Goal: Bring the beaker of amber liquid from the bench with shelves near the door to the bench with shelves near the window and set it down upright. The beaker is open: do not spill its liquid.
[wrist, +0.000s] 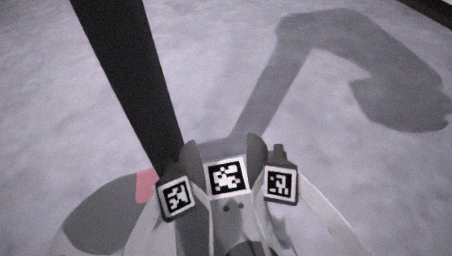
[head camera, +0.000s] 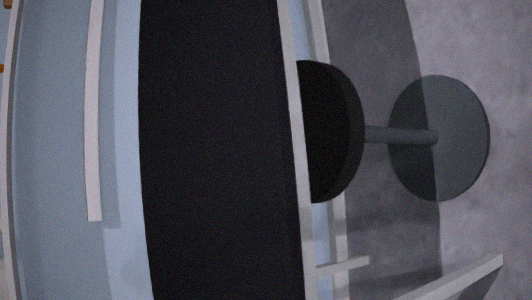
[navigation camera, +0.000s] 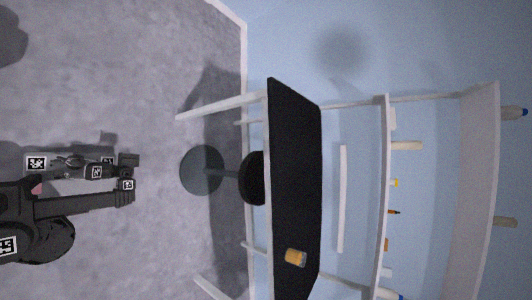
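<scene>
The beaker of amber liquid (navigation camera: 295, 257) stands upright on the black top of a bench with shelves (head camera: 215, 150) (navigation camera: 295, 165) in the navigation view, which is turned sideways. It is near one end of the top. The beaker does not show in the head or wrist view. My gripper (wrist: 222, 155) is open, with nothing between its fingertips, low over the floor in the wrist view. It is apart from the beaker and the bench. No door or window shows, so I cannot tell which bench this is.
A round black stool (head camera: 330, 132) (navigation camera: 252, 177) stands at the bench's front, partly under it, on a grey disc base (head camera: 462, 140) (navigation camera: 201, 170). Bench legs (head camera: 450, 277) (navigation camera: 220, 105) reach the floor. Above the top, a shelf (navigation camera: 382, 190) holds small bottles and boxes, with a higher shelf (navigation camera: 477, 165) beyond.
</scene>
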